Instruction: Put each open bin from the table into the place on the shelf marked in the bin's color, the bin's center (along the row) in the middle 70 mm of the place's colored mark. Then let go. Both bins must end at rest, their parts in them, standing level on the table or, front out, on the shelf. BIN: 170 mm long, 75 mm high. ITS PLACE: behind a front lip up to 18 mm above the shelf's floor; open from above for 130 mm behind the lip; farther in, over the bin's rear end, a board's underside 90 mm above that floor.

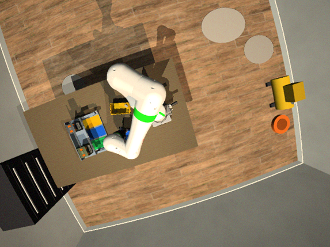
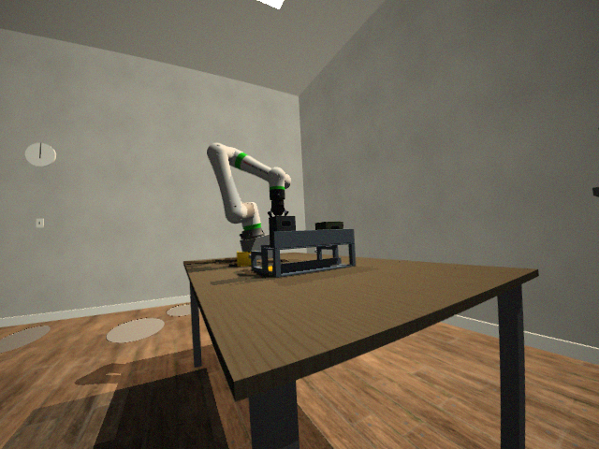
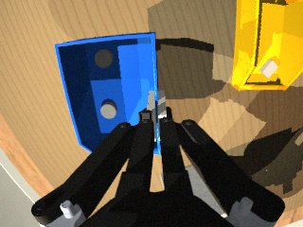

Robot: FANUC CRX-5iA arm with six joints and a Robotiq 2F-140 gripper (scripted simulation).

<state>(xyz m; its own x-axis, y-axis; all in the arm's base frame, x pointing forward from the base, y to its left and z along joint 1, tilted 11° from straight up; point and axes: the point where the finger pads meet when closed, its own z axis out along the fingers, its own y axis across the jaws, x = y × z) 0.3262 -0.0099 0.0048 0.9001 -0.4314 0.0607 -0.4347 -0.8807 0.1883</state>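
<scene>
Right now my hand is 2 cm short of the blue bin, 5 cm to the right of it and 4 cm above it. Also, from my hand: yellow bin (3 cm behind, 20 cm to the right, 12 cm below); blue mark (32 cm ahead, 12 cm to the right, 16 cm below); green mark (34 cm ahead, 1 cm to the right, 16 cm below).
</scene>
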